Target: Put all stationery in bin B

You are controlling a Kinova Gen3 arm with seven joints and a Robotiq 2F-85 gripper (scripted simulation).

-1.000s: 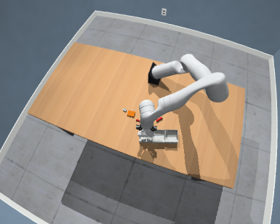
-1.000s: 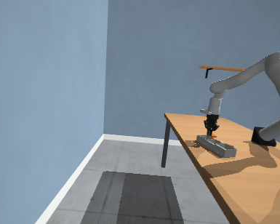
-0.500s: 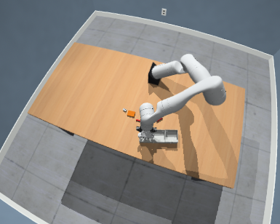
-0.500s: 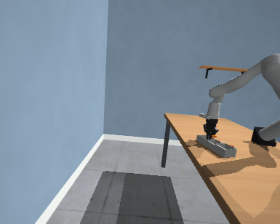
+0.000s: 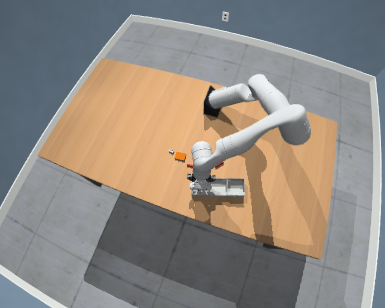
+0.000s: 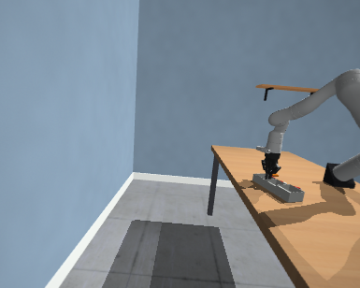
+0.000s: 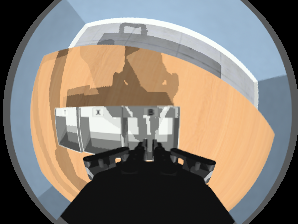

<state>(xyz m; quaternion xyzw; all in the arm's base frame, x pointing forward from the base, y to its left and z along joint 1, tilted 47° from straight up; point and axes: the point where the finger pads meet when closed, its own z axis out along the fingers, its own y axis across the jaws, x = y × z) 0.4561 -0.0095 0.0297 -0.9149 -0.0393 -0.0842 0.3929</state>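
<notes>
Now: the grey bin row 1 cm ahead of my hand, 8 cm to the left of it and 1 cm below it. Also, from my hand: small pale piece: 14 cm behind, 19 cm to the right, 3 cm below; then orange block: 12 cm behind, 13 cm to the right, 3 cm below; then red-and-white item: 8 cm behind, 1 cm to the left, 3 cm below.
</notes>
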